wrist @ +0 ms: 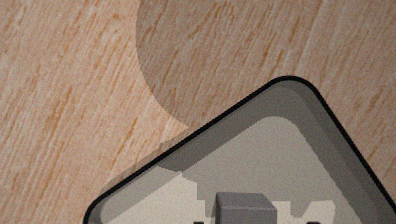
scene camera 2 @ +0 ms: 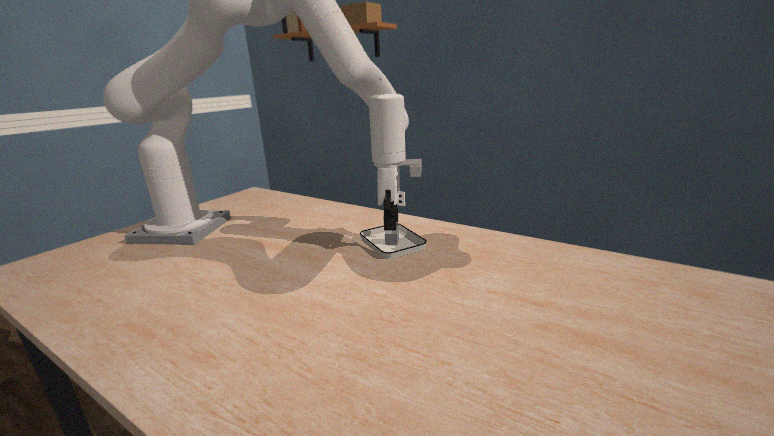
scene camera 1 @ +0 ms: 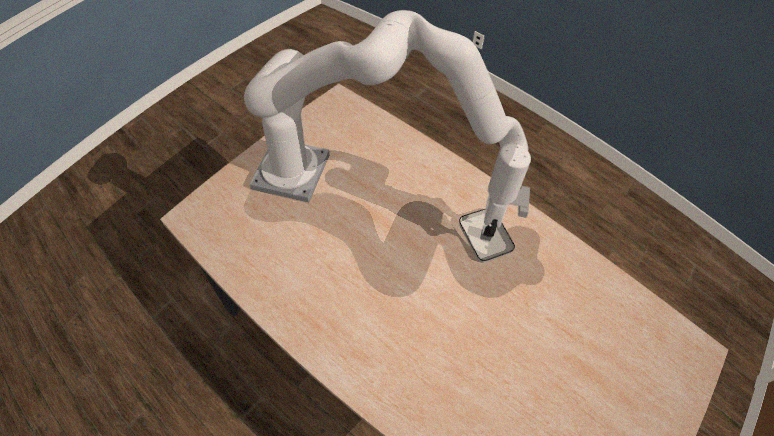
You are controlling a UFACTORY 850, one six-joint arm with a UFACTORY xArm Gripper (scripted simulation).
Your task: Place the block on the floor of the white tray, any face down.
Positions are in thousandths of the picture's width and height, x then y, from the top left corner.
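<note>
White tray (scene camera 1: 648,558) seen. White tray (wrist: 716,627) too. White tray (scene camera 2: 526,547) also.
</note>
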